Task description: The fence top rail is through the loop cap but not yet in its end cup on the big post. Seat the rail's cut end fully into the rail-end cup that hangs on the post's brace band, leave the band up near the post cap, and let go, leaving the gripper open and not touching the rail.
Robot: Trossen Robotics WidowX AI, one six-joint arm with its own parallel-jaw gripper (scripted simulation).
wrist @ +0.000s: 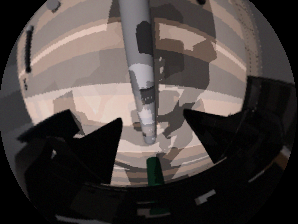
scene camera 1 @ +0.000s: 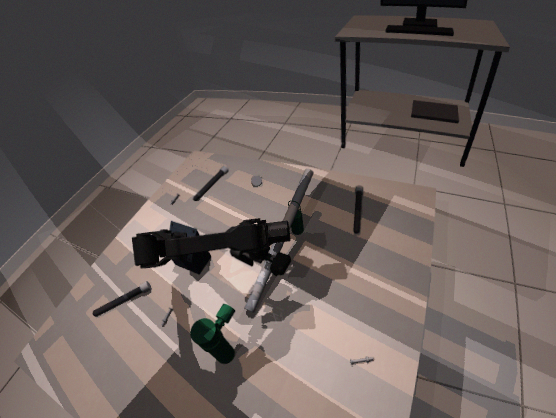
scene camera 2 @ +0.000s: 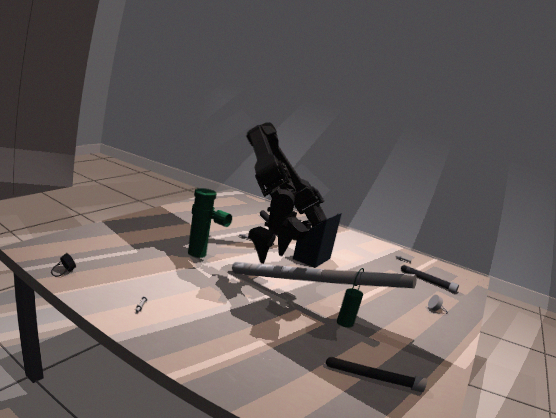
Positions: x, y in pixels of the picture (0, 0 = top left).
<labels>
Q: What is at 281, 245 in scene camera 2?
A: My gripper.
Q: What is my gripper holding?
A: Nothing.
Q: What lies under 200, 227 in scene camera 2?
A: A green post.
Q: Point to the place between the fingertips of my gripper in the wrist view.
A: At 153, 116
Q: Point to a rail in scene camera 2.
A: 345, 277
</labels>
